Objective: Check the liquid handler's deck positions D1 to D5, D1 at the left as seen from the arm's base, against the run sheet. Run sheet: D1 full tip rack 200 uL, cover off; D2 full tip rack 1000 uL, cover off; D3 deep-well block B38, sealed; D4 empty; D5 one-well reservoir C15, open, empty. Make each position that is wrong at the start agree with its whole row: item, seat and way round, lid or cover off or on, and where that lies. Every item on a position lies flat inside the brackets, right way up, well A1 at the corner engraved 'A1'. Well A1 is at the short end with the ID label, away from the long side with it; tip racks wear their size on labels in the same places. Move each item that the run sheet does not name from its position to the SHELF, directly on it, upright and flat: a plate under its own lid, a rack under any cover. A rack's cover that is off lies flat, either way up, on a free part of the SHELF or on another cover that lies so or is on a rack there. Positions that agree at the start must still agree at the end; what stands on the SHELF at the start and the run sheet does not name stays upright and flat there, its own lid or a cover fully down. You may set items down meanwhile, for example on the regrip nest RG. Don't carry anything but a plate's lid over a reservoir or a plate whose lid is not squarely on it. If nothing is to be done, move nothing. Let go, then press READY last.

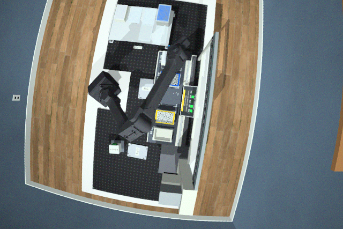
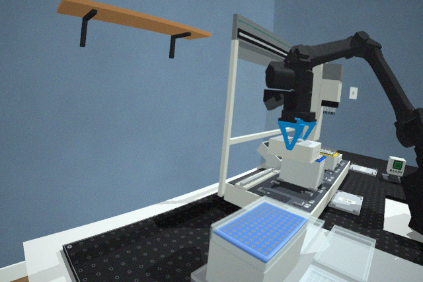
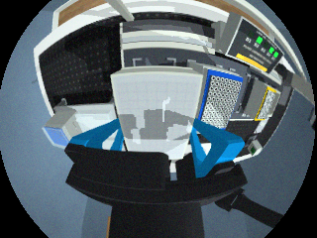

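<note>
Now: hand 120 mm to the left of the blue-rimmed tip rack, 80 mm above it and 20 mm past it. From my hand the other things lie so: regrip nest: 200 mm below, 180 mm behind, 170 mm to the right; frame post: 200 mm ahead, 40 mm to the left, 40 mm above; white deep-well block: 10 mm below.
</note>
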